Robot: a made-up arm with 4 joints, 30 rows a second.
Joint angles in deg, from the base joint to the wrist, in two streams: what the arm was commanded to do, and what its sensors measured. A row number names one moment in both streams.
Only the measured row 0 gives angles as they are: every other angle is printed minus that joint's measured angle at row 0.
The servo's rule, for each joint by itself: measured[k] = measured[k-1] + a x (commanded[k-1-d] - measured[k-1]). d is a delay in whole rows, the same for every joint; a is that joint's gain. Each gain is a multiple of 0.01, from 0.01 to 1. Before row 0 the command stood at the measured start. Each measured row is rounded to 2 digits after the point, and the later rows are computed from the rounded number. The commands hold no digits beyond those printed.
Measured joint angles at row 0: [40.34 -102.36 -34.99 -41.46]
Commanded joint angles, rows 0 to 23: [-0.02 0.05 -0.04 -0.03]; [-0.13 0.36 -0.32 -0.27]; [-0.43 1.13 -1.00 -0.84]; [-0.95 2.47 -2.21 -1.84]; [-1.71 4.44 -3.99 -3.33]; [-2.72 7.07 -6.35 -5.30]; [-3.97 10.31 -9.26 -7.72]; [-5.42 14.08 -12.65 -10.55]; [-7.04 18.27 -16.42 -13.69]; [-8.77 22.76 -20.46 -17.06]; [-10.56 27.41 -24.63 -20.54]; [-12.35 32.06 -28.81 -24.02]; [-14.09 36.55 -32.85 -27.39]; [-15.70 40.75 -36.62 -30.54]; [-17.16 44.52 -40.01 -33.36]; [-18.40 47.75 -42.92 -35.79]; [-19.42 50.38 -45.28 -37.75]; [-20.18 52.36 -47.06 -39.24]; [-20.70 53.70 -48.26 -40.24]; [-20.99 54.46 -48.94 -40.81]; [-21.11 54.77 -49.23 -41.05]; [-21.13 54.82 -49.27 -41.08]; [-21.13 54.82 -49.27 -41.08]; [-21.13 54.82 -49.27 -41.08]
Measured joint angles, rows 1 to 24: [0.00 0.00 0.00 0.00]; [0.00 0.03 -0.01 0.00]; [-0.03 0.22 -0.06 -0.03]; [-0.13 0.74 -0.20 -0.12]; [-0.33 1.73 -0.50 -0.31]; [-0.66 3.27 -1.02 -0.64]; [-1.15 5.44 -1.82 -1.15]; [-1.83 8.22 -2.94 -1.87]; [-2.69 11.56 -4.40 -2.82]; [-3.73 15.38 -6.20 -4.02]; [-4.94 19.59 -8.34 -5.45]; [-6.29 24.05 -10.78 -7.11]; [-7.74 28.62 -13.48 -8.97]; [-9.26 33.14 -16.39 -11.00]; [-10.81 37.48 -19.42 -13.15]; [-12.33 41.49 -22.51 -15.37]; [-13.79 45.06 -25.57 -17.62]; [-15.14 48.09 -28.53 -19.83]; [-16.35 50.52 -31.31 -21.97]; [-17.39 52.33 -33.85 -23.98]; [-18.25 53.54 -36.11 -25.83]; [-18.94 54.24 -38.08 -27.50]; [-19.47 54.57 -39.76 -28.99]; [-19.87 54.71 -41.19 -30.32]
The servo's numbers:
d 1
a 0.24 0.57 0.15 0.11

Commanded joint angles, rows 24 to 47: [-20.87 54.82 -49.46 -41.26]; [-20.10 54.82 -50.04 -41.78]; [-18.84 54.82 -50.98 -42.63]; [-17.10 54.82 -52.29 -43.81]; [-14.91 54.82 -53.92 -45.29]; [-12.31 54.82 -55.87 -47.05]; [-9.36 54.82 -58.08 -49.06]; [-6.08 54.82 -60.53 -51.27]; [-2.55 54.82 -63.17 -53.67]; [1.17 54.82 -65.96 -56.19]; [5.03 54.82 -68.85 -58.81]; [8.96 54.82 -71.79 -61.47]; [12.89 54.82 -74.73 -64.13]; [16.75 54.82 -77.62 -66.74]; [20.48 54.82 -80.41 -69.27]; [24.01 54.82 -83.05 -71.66]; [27.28 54.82 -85.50 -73.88]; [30.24 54.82 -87.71 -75.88]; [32.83 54.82 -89.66 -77.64]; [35.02 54.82 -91.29 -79.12]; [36.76 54.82 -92.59 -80.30]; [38.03 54.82 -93.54 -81.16]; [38.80 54.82 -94.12 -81.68]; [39.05 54.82 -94.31 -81.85]
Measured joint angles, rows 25 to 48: [-20.17 54.77 -42.40 -31.50]; [-20.34 54.80 -43.46 -32.57]; [-20.28 54.81 -44.45 -33.58]; [-19.93 54.82 -45.43 -34.58]; [-19.25 54.82 -46.46 -35.60]; [-18.21 54.82 -47.58 -36.67]; [-16.79 54.82 -48.82 -37.81]; [-15.01 54.82 -50.21 -39.05]; [-12.87 54.82 -51.76 -40.39]; [-10.39 54.82 -53.47 -41.85]; [-7.62 54.82 -55.34 -43.43]; [-4.58 54.82 -57.37 -45.12]; [-1.33 54.82 -59.53 -46.92]; [2.08 54.82 -61.81 -48.81]; [5.60 54.82 -64.18 -50.78]; [9.17 54.82 -66.61 -52.81]; [12.73 54.82 -69.08 -54.88]; [16.22 54.82 -71.54 -56.97]; [19.58 54.82 -73.97 -59.05]; [22.76 54.82 -76.32 -61.09]; [25.70 54.82 -78.57 -63.07]; [28.35 54.82 -80.67 -64.97]; [30.67 54.82 -82.60 -66.75]; [32.62 54.82 -84.33 -68.39]
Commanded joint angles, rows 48 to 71: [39.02 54.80 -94.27 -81.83]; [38.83 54.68 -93.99 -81.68]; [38.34 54.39 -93.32 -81.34]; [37.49 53.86 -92.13 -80.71]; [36.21 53.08 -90.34 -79.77]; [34.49 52.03 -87.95 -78.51]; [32.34 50.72 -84.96 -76.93]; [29.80 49.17 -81.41 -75.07]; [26.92 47.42 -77.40 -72.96]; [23.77 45.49 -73.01 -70.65]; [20.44 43.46 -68.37 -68.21]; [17.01 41.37 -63.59 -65.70]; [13.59 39.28 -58.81 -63.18]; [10.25 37.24 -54.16 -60.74]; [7.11 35.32 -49.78 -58.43]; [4.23 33.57 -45.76 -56.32]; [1.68 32.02 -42.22 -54.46]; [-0.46 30.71 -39.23 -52.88]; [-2.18 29.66 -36.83 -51.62]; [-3.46 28.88 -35.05 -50.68]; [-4.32 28.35 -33.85 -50.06]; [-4.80 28.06 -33.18 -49.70]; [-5.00 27.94 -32.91 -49.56]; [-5.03 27.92 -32.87 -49.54]
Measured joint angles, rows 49 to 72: [34.16 54.82 -85.83 -69.87]; [35.33 54.81 -87.10 -71.19]; [36.17 54.74 -88.13 -72.34]; [36.69 54.54 -88.91 -73.33]; [36.88 54.15 -89.39 -74.14]; [36.72 53.54 -89.53 -74.76]; [36.18 52.68 -89.29 -75.17]; [35.26 51.56 -88.64 -75.36]; [33.95 50.20 -87.56 -75.33]; [32.26 48.62 -86.04 -75.07]; [30.22 46.84 -84.09 -74.58]; [27.87 44.91 -81.73 -73.88]; [25.26 42.89 -79.01 -72.98]; [22.46 40.83 -75.98 -71.90]; [19.53 38.78 -72.71 -70.67]; [16.55 36.81 -69.27 -69.32]; [13.59 34.96 -65.74 -67.89]; [10.73 33.28 -62.21 -66.41]; [8.04 31.82 -58.76 -64.92]; [5.59 30.59 -55.47 -63.46]; [3.42 29.62 -52.41 -62.05]; [1.56 28.90 -49.63 -60.73]; [0.03 28.42 -47.16 -59.52]; [-1.18 28.15 -45.02 -58.42]
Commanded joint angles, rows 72 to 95: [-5.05 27.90 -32.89 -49.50]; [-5.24 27.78 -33.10 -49.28]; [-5.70 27.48 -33.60 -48.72]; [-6.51 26.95 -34.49 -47.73]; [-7.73 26.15 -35.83 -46.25]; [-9.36 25.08 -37.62 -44.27]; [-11.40 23.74 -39.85 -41.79]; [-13.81 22.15 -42.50 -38.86]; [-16.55 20.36 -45.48 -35.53]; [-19.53 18.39 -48.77 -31.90]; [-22.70 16.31 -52.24 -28.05]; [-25.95 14.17 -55.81 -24.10]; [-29.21 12.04 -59.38 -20.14]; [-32.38 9.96 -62.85 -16.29]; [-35.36 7.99 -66.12 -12.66]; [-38.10 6.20 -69.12 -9.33]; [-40.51 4.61 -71.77 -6.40]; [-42.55 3.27 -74.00 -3.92]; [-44.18 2.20 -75.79 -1.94]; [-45.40 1.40 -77.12 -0.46]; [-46.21 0.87 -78.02 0.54]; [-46.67 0.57 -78.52 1.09]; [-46.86 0.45 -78.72 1.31]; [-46.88 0.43 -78.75 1.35]
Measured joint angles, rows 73 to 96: [-2.10 28.02 -43.20 -57.44]; [-2.81 27.95 -41.65 -56.57]; [-3.39 27.85 -40.37 -55.77]; [-3.94 27.64 -39.35 -54.99]; [-4.56 27.25 -38.62 -54.19]; [-5.32 26.62 -38.20 -53.32]; [-6.29 25.74 -38.11 -52.32]; [-7.52 24.60 -38.37 -51.16]; [-9.03 23.20 -38.99 -49.81]; [-10.83 21.58 -39.96 -48.24]; [-12.92 19.76 -41.28 -46.44]; [-15.27 17.79 -42.92 -44.42]; [-17.83 15.73 -44.85 -42.18]; [-20.56 13.63 -47.03 -39.76]; [-23.40 11.54 -49.40 -37.18]; [-26.27 9.52 -51.91 -34.48]; [-29.11 7.63 -54.49 -31.71]; [-31.85 5.91 -57.08 -28.93]; [-34.42 4.41 -59.62 -26.18]; [-36.76 3.15 -62.05 -23.51]; [-38.83 2.15 -64.31 -20.97]; [-40.60 1.42 -66.37 -18.60]; [-42.06 0.94 -68.19 -16.43]; [-43.21 0.66 -69.77 -14.48]
